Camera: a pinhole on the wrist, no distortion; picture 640 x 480 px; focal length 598.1 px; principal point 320.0 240.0 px. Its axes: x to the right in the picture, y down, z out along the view. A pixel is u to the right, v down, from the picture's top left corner.
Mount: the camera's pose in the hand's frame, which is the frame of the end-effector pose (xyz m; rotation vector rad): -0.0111 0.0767 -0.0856 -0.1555 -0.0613 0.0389
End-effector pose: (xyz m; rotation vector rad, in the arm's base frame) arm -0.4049 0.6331 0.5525 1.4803 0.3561 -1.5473
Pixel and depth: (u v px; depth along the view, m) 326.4 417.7 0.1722
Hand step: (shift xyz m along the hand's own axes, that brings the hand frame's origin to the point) -0.0220 0.1537 0.0763
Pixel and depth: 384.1 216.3 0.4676
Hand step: 0.0096 0.1324 0.3813
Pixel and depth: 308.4 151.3 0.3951
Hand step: -0.0420 0.0792 0.3127
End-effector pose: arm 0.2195 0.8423 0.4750 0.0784 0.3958 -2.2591
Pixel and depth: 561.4 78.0 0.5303
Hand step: 0.1733 0.0256 0.4721
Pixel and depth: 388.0 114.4 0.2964
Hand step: 0.0056 0.0622 0.2183
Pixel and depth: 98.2 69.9 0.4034
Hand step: -0.1822 0.0189 0.3214
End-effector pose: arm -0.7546 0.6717 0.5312 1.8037 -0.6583 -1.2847
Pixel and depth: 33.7 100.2 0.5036
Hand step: -0.2798 0.0273 0.4154
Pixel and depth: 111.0 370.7 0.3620
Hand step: -0.1631 0.2049 0.2517
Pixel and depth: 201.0 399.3 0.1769
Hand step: -0.0591 0.1488 0.0794
